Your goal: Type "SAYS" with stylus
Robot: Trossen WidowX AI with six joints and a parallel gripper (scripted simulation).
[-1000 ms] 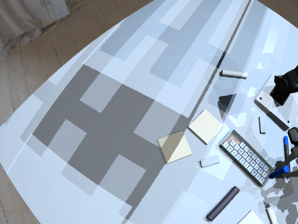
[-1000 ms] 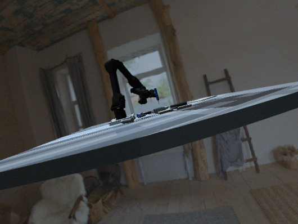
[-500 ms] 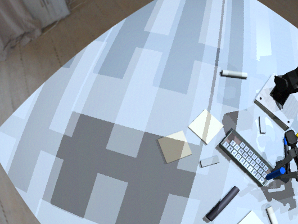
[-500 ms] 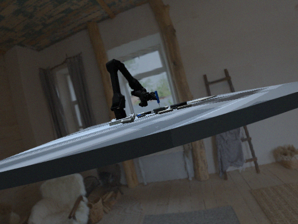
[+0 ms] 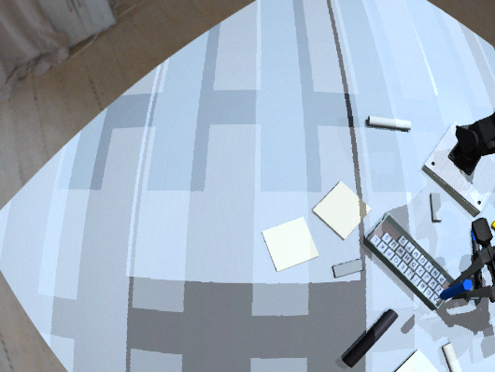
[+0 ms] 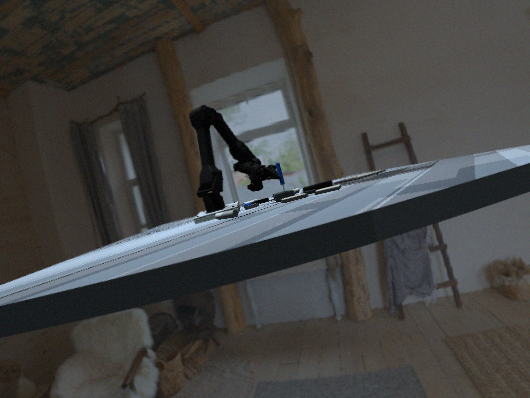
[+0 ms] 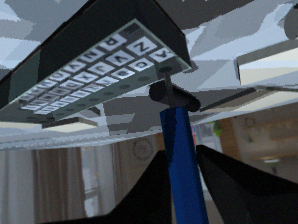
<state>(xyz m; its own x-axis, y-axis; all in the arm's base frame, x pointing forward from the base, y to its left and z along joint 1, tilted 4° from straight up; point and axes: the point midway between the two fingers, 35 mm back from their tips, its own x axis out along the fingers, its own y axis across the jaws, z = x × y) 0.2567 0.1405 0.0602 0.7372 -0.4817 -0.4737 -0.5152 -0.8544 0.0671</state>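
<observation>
Now: the grey eraser 170 mm to the right of my gripper tip, 80 mm below it and 60 mm ahead of it. Also, from my gripper tip: stylus tip (50 mm below); then dark cylinder (130 mm ahead, 70 mm below, 50 mm to the right); then stylus (10 mm below).
</observation>
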